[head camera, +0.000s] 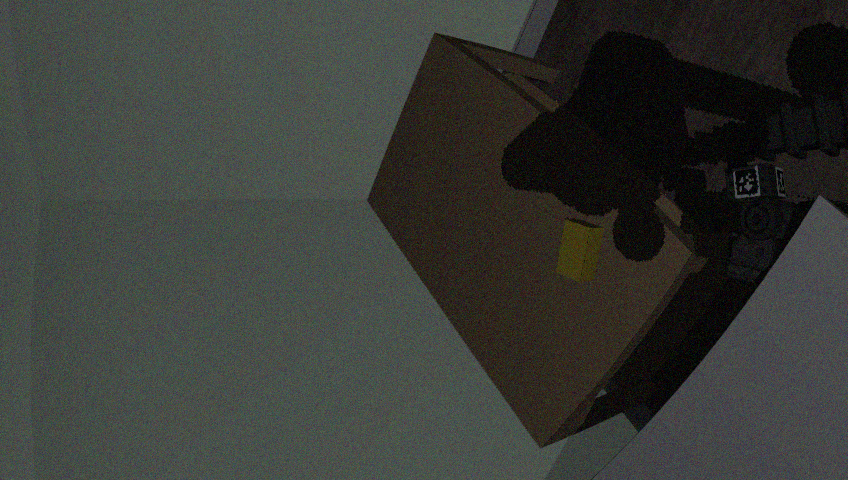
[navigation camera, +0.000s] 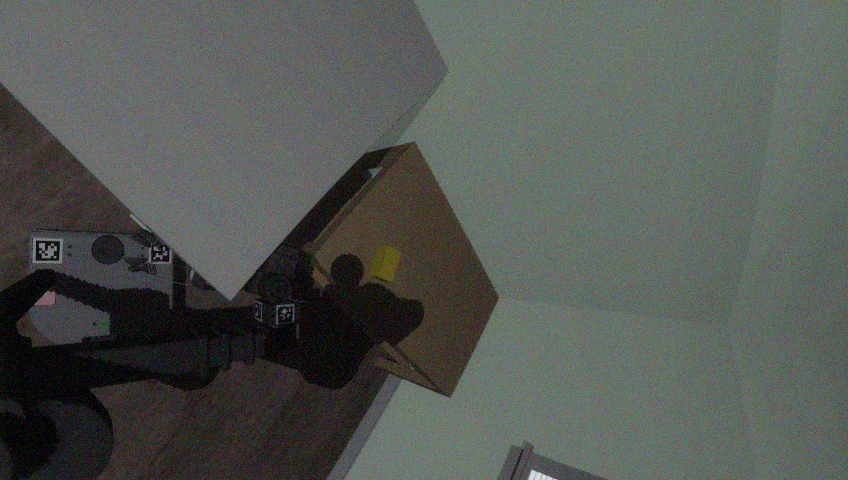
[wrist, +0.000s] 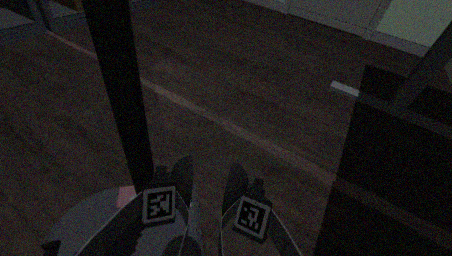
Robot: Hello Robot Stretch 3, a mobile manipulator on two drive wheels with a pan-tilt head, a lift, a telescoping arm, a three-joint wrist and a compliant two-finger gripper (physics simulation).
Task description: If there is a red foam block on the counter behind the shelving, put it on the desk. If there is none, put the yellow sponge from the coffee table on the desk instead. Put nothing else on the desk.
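Where they show: gripper, between the fingertips: (navigation camera: 129, 247) (wrist: 209, 177); robot's base, origin of its link: (navigation camera: 108, 248).
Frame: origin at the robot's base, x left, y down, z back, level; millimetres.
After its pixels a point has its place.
Observation:
A yellow sponge-like block (head camera: 578, 251) @[x -692, y -495, z 5 mm] (navigation camera: 386, 263) @[x -692, y -495, z 5 mm] lies on a brown wooden table (head camera: 535, 380) @[x -854, y -450, z -258 mm] (navigation camera: 458, 249) @[x -1126, y -450, z -43 mm], beside dark round shadows. I cannot tell from these views whether this table is the coffee table or the desk. My gripper (wrist: 209, 177) @[x -36, y -488, z -25 mm] is partly open in the wrist view, with a gap between its fingertips and floor behind it. In the head and navigation views my wrist is beside the table, partly covered by a pale surface, and the fingers cannot be made out. No red foam block shows in these views.
A large pale grey surface (head camera: 743, 380) @[x -262, y -720, z -152 mm] (navigation camera: 238, 118) @[x -158, y -720, z -236 mm] cuts across the near side of the table. Pale green walls (head camera: 178, 297) @[x -1298, y -1078, z -53 mm] (navigation camera: 595, 178) @[x -1041, y -1007, z -278 mm] stand behind it. My base (navigation camera: 107, 279) @[x 0, y -160, z 73 mm] is at the left in the navigation view. A dark panel (wrist: 390, 180) stands at the right in the wrist view.

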